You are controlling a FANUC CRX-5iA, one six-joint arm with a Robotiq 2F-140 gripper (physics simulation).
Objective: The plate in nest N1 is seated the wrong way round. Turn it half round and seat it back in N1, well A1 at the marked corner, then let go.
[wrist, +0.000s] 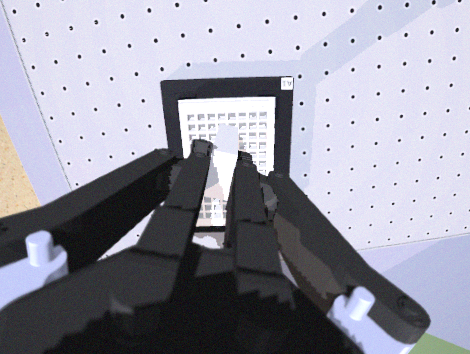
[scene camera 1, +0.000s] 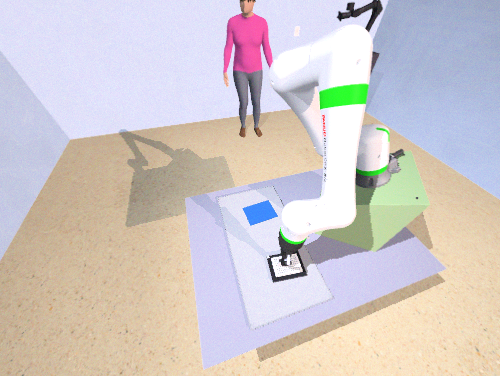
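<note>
The white plate (scene camera 1: 286, 273) (wrist: 227, 105) with its grid of wells lies flat inside the black frame of nest N1 (scene camera 1: 271, 270) (wrist: 227, 87). A white A1 label (wrist: 286, 83) marks the nest's upper right corner in the wrist view. Which plate corner holds well A1 cannot be read. My gripper (scene camera 1: 286, 261) (wrist: 225, 142) is shut with nothing between its fingers. Its pads are together over the middle of the plate and hide part of the wells. Whether the fingertips touch the plate is not clear.
The nest stands on a light perforated board (scene camera 1: 255, 305) (wrist: 370, 120) on the lilac table (scene camera 1: 212, 330). A blue rectangle (scene camera 1: 260, 212) lies farther back on the board. The green pedestal (scene camera 1: 400, 210) carries the arm's base. A person (scene camera 1: 248, 45) stands behind the table.
</note>
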